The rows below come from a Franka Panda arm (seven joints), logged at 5 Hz.
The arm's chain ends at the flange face. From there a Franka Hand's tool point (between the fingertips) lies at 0.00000 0.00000 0.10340 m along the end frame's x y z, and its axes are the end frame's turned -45 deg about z.
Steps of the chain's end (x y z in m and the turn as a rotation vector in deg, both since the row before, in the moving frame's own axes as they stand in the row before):
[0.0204 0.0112 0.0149 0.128 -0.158 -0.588]
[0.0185 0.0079 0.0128 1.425 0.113 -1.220]
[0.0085 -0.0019 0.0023 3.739 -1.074 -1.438]
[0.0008 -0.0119 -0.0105 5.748 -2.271 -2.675]
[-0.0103 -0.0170 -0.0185 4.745 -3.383 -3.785]
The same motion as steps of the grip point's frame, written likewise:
[0.0065 0.0220 0.0149 0.202 -0.021 -0.588]
[0.0094 0.0170 0.0128 0.928 1.088 -1.220]
[0.0107 -0.0015 0.0021 3.403 1.884 -1.438]
[0.0132 -0.0182 -0.0111 5.670 2.459 -2.675]
[0.0061 -0.0297 -0.0190 5.747 0.963 -3.785]

